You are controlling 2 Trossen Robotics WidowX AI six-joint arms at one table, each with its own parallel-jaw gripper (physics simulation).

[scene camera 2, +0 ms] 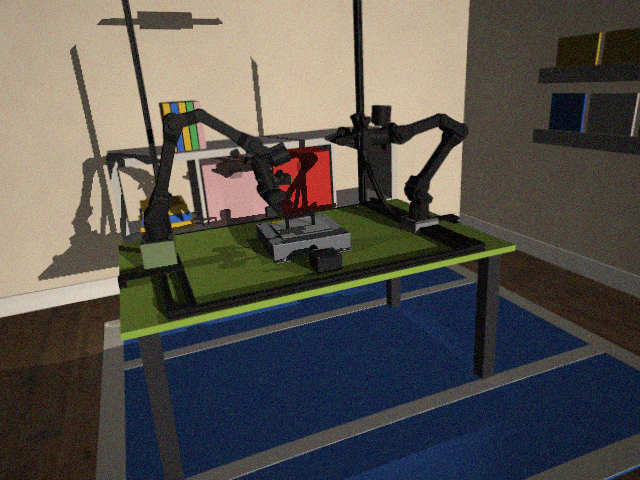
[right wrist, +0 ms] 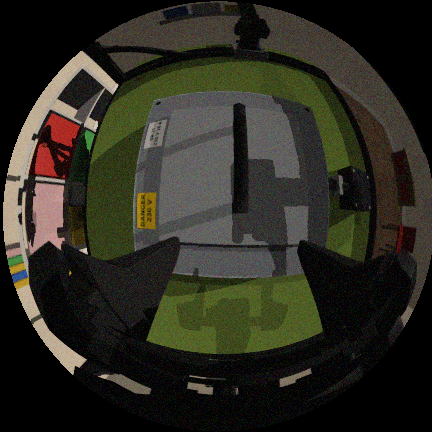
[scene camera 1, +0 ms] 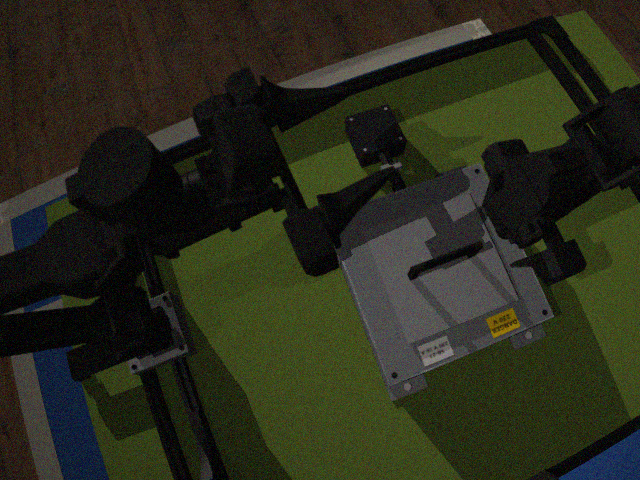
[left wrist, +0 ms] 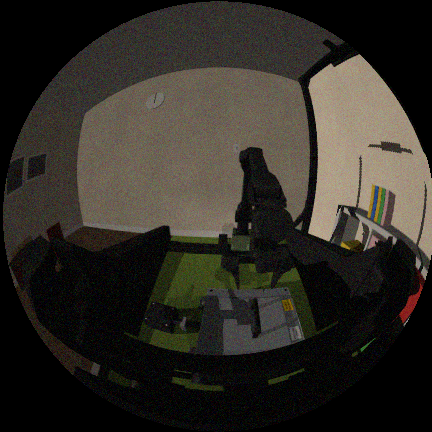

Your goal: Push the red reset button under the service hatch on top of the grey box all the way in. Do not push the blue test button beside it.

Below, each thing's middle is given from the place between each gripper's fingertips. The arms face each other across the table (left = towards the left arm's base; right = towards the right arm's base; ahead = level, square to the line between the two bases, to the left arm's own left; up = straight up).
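Labels:
The service hatch (scene camera 1: 440, 268) is 280 mm below my left hand, 100 mm to the right of my left hand and 70 mm behind my left hand.
My right hand is 4 cm above the service hatch and 8 cm to the right of the service hatch. Going by its middle, the service hatch is nearer to my right hand than to my left hand.

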